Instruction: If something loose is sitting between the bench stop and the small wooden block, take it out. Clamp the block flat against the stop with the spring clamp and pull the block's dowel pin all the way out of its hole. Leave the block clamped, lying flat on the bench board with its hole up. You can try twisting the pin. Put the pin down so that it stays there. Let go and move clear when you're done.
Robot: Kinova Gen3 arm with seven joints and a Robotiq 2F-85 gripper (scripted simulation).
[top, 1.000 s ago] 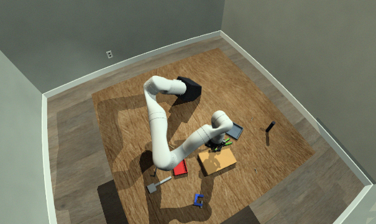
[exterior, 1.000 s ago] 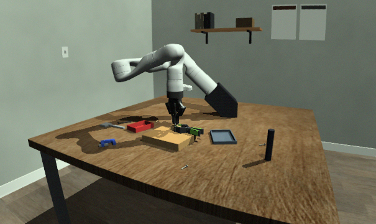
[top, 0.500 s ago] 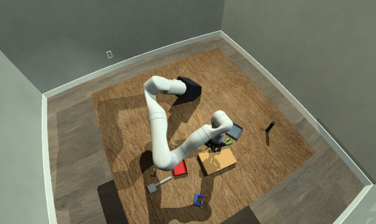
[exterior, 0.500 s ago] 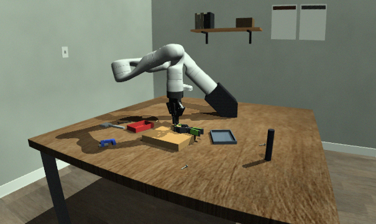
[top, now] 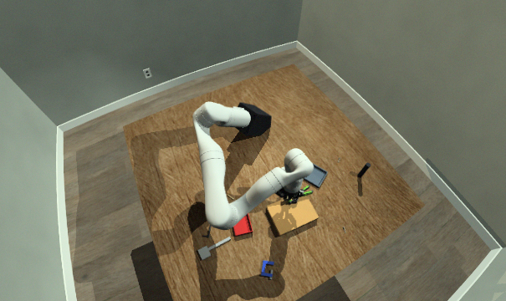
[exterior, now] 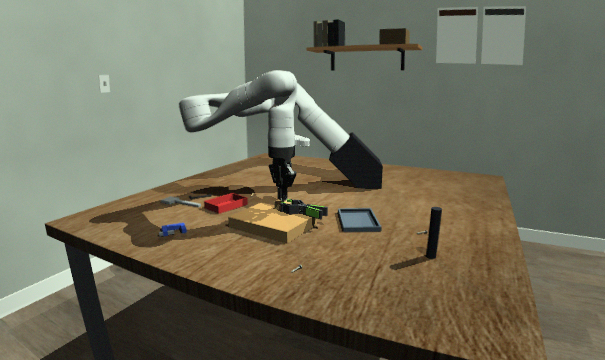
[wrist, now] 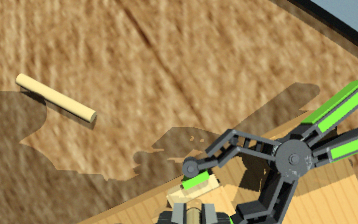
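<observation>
Now: hand 2 cm above the dowel pin. From my hand the other things lie so: thin pale stick: 12 cm behind, 8 cm below, 5 cm to the right; then small wooden block: 4 cm below; then tan bench board: 6 cm below, 6 cm ahead.
</observation>
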